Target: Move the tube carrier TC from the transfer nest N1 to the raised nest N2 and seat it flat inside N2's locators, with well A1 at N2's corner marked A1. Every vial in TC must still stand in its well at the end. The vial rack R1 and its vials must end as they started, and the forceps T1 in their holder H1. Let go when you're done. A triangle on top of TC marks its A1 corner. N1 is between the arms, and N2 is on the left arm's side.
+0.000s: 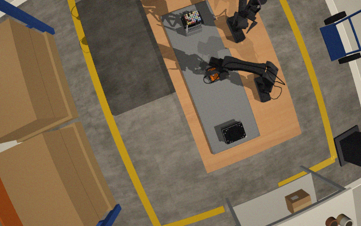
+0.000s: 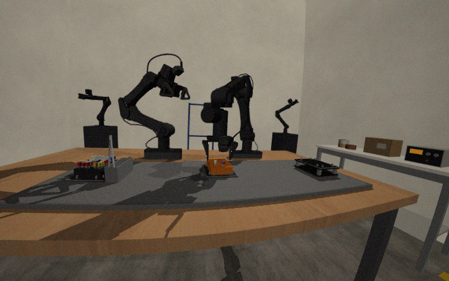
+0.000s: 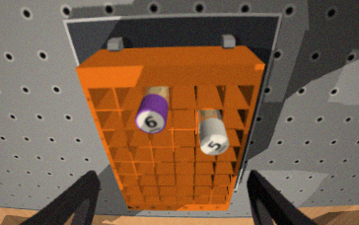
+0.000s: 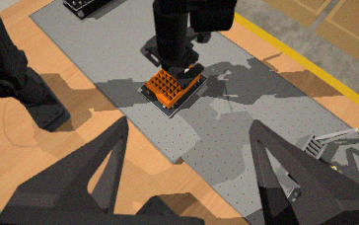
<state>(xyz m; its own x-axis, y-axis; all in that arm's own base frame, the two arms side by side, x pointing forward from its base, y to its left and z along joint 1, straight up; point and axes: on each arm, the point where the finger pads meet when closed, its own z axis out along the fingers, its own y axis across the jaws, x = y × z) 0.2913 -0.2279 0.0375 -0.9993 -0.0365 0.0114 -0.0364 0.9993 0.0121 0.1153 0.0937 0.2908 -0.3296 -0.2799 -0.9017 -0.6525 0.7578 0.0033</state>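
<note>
Right now my left hand is 3 cm above the orange tube carrier TC. The rest, counted from my left hand: vial rack R1: 1 cm ahead, 45 cm to the right, 3 cm below; dark transfer nest N1: 5 cm below; grey holder H1: 4 cm ahead, 37 cm to the right, 4 cm below.
</note>
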